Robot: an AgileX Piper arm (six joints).
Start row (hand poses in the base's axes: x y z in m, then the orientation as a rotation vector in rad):
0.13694, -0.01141, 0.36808, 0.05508, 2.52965, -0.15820
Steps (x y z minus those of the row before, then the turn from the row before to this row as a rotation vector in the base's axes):
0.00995, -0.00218, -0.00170, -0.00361, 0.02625, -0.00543
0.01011, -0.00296, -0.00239, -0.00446, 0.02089, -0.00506
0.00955, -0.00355, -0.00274, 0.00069, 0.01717, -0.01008
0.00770, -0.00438, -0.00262, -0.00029, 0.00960, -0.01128
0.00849, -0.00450, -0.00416, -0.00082, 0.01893, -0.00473
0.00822, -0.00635, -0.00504, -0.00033, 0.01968, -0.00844
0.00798, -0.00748, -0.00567, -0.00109, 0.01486, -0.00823
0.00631, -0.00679, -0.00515, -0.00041, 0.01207, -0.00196
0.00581, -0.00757, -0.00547, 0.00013, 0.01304, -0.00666
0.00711, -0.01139, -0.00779, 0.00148, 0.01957, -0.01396
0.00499, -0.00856, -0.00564, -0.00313, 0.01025, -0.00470
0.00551, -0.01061, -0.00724, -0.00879, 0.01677, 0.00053
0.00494, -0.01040, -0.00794, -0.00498, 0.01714, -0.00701
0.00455, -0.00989, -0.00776, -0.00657, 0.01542, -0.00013
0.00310, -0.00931, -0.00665, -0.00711, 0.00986, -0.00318
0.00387, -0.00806, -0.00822, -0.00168, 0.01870, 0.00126
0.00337, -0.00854, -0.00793, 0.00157, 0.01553, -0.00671
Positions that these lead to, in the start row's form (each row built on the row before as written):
0.14689, -0.01359, 0.36638, 0.05881, 2.55554, -0.16668
0.15700, -0.01655, 0.36399, 0.06214, 2.57597, -0.17581
0.16655, -0.02010, 0.36125, 0.07419, 2.59325, -0.17997
0.17425, -0.02448, 0.35863, 0.08807, 2.60283, -0.18524
0.18274, -0.02898, 0.35447, 0.09262, 2.62159, -0.18971
0.19096, -0.03533, 0.34943, 0.10221, 2.64114, -0.19493
0.19894, -0.04281, 0.34376, 0.11170, 2.65576, -0.20063
0.20525, -0.04960, 0.33861, 0.11331, 2.66771, -0.20311
0.21106, -0.05717, 0.33314, 0.12133, 2.68066, -0.20649
0.21817, -0.06856, 0.32535, 0.13921, 2.70016, -0.21110
0.22316, -0.07712, 0.31971, 0.14393, 2.70982, -0.21802
0.22867, -0.08773, 0.31247, 0.13942, 2.72517, -0.23195
0.23361, -0.09813, 0.30453, 0.14625, 2.74134, -0.24299
0.23816, -0.10802, 0.29677, 0.14335, 2.75557, -0.25416
0.24126, -0.11733, 0.29012, 0.14501, 2.76414, -0.26618
0.24513, -0.12539, 0.28190, 0.14104, 2.78238, -0.27087
0.24850, -0.13393, 0.27397, 0.14930, 2.79805, -0.27259

